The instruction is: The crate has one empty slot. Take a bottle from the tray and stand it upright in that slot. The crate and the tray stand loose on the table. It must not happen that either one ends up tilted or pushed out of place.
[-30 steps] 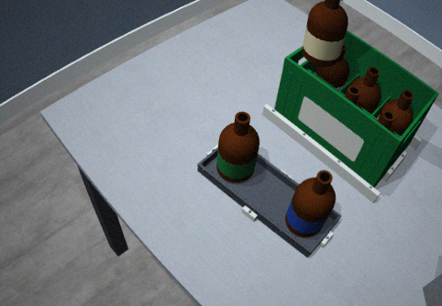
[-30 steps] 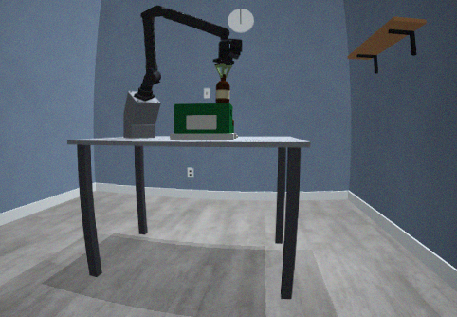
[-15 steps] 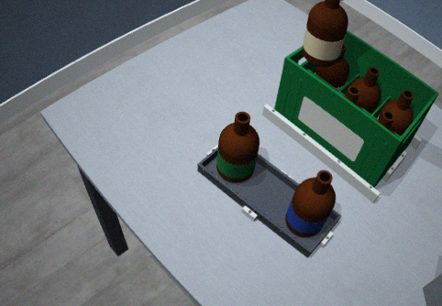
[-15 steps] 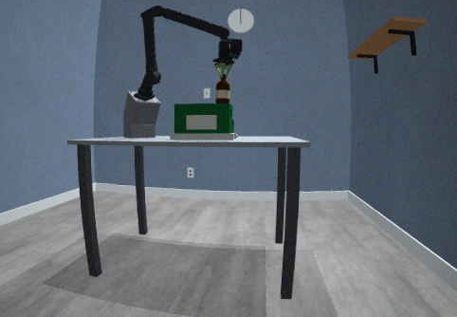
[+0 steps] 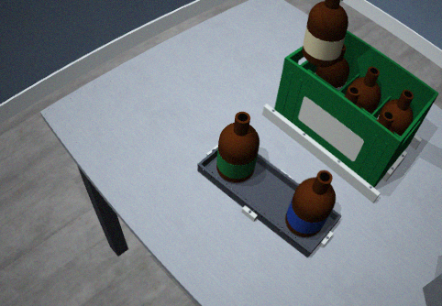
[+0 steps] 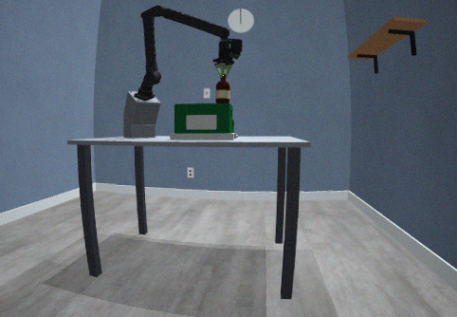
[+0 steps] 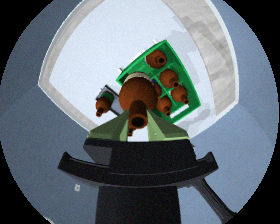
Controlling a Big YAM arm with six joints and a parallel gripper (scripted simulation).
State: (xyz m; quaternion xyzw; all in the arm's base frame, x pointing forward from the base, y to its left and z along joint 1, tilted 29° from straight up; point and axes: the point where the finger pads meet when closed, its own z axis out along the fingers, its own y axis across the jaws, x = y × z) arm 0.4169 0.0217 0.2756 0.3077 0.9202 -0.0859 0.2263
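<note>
Now: hand 60 mm above the brown bottle. Also, from my hand: grey tray 320 mm below, 200 mm to the left, 90 mm behind; crate 250 mm below, 90 mm behind, 50 mm to the right.
</note>
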